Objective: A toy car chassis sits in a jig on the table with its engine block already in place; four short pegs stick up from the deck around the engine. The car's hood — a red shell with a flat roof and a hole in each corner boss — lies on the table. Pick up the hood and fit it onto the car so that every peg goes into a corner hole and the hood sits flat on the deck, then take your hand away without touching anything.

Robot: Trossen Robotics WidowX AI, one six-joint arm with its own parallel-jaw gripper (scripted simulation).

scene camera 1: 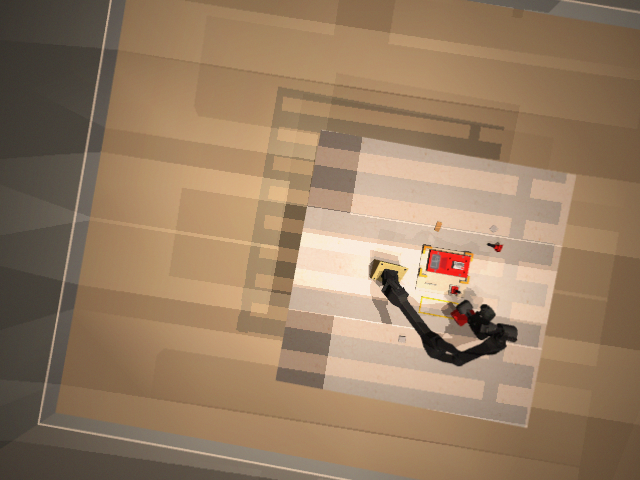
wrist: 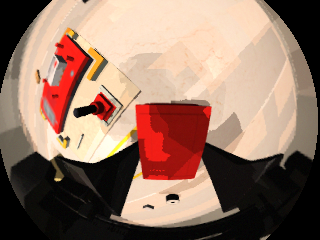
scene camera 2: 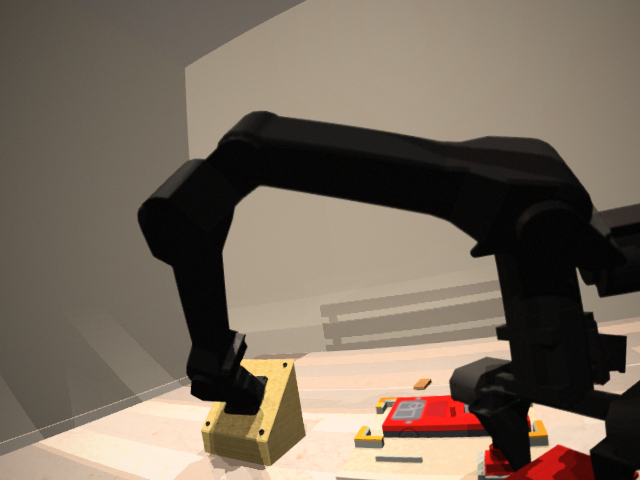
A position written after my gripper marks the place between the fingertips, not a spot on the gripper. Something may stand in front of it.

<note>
My gripper (wrist: 171, 144) carries a red hood (wrist: 171, 136).
</note>
